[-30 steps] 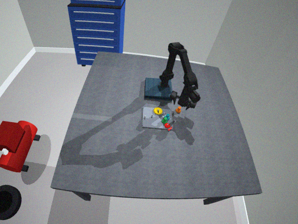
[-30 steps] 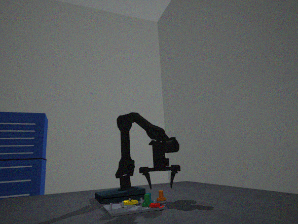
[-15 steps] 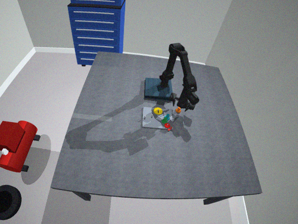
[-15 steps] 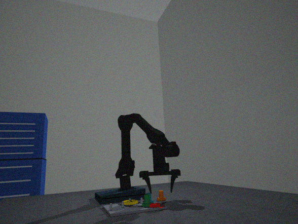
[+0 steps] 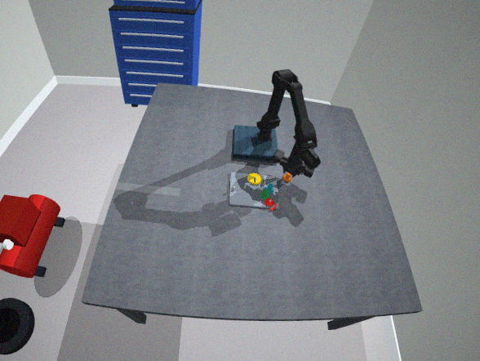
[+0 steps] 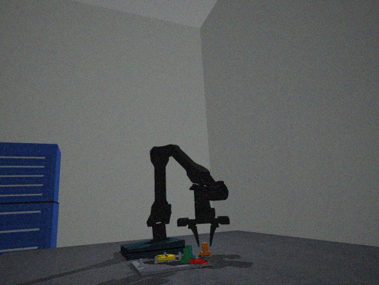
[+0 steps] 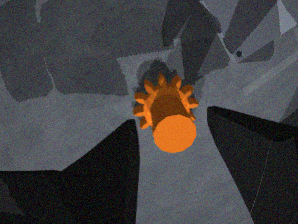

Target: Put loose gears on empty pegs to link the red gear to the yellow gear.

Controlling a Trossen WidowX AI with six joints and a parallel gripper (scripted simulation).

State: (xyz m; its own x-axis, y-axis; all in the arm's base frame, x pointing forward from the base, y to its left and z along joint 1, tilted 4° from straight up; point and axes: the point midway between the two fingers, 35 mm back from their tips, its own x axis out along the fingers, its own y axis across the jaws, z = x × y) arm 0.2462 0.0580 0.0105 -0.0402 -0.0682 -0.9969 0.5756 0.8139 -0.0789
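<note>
Right now the teal gear is 110 mm to the right of my gripper tip and 60 mm ahead of it. Round my gripper tip: yellow gear (160 mm to the right, 10 mm below); then orange gear (10 mm below); then green gear (130 mm to the right, 90 mm ahead).
</note>
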